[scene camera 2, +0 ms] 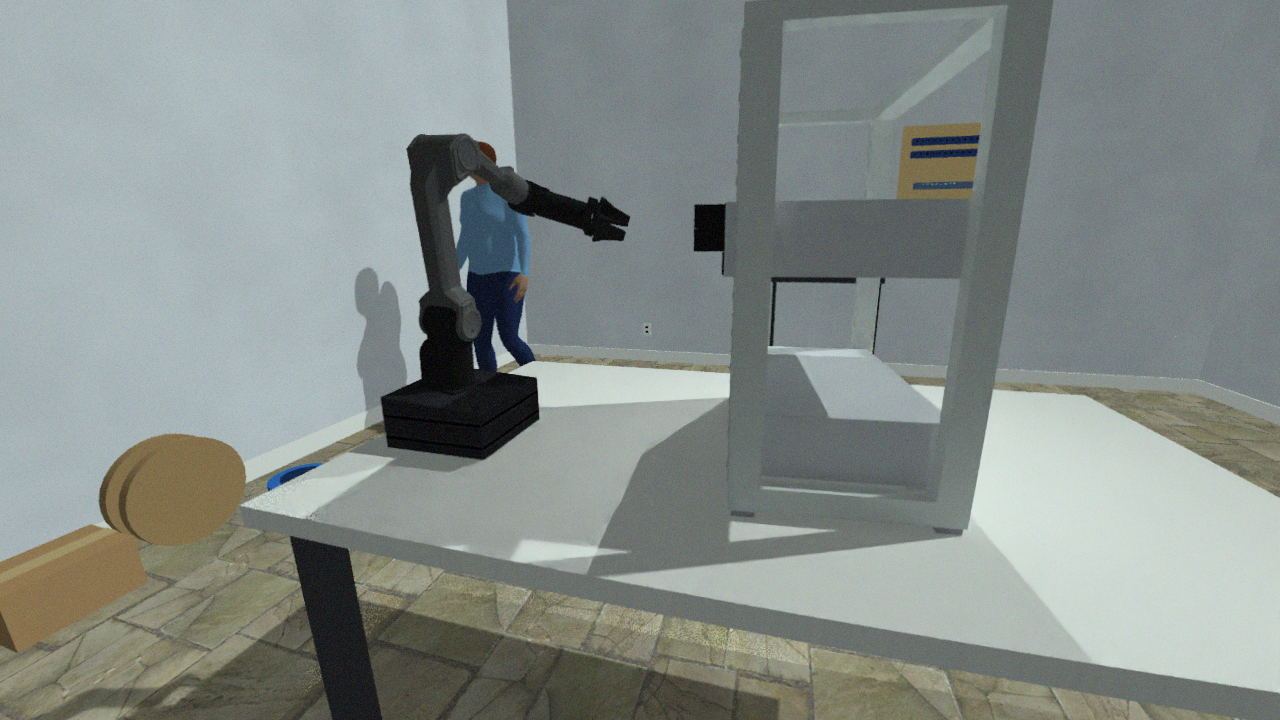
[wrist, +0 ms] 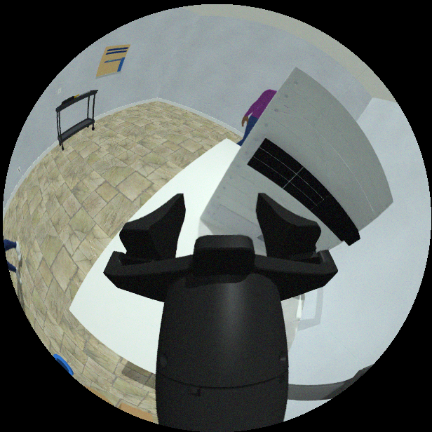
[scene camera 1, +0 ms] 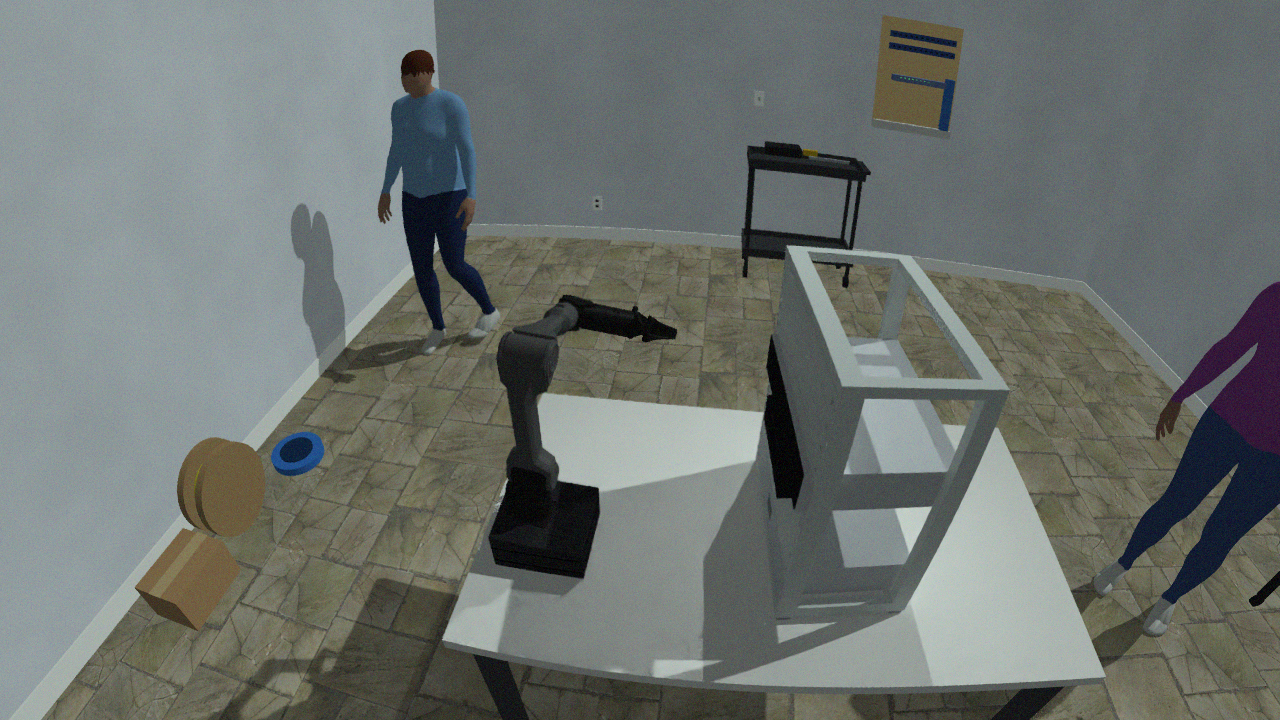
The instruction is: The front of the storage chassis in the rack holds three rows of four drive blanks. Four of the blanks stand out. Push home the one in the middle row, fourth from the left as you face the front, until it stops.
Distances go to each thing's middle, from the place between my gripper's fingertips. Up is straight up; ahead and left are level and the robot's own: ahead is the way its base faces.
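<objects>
White rack [scene camera 2: 837, 414]: my hand 420 mm short of it, 130 mm left of it, 80 mm above it.
</objects>
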